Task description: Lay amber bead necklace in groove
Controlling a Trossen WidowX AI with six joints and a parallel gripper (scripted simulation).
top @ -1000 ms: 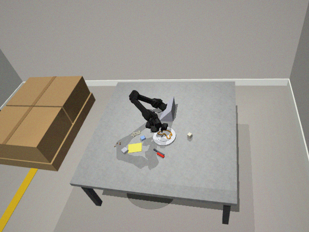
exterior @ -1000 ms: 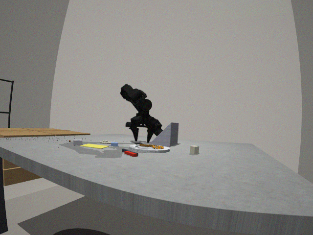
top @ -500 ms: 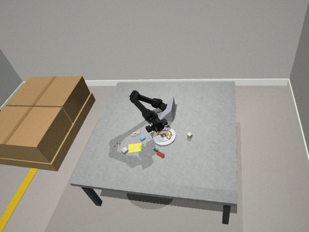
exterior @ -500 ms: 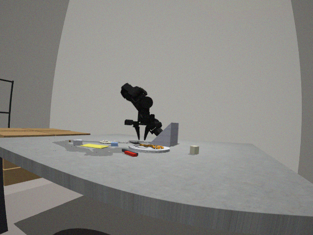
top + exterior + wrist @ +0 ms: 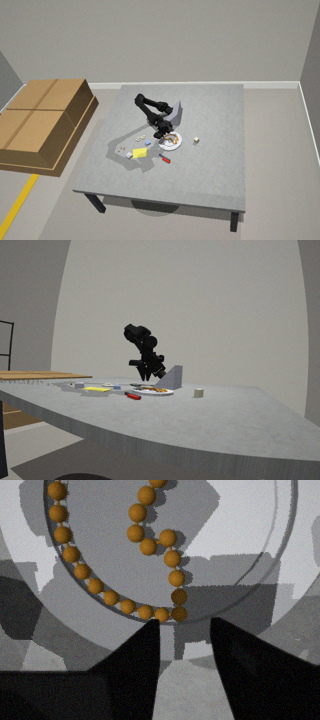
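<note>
My gripper tip is 10 mm short of the round bead board, 50 mm to the right of it and 40 mm above it. Round my gripper tip: blue cube: 50 mm ahead, 140 mm to the right, 40 mm below; then yellow sheet: 160 mm ahead, 180 mm to the right, 50 mm below; then red-handled tool: 200 mm ahead, 50 mm to the left, 50 mm below.
</note>
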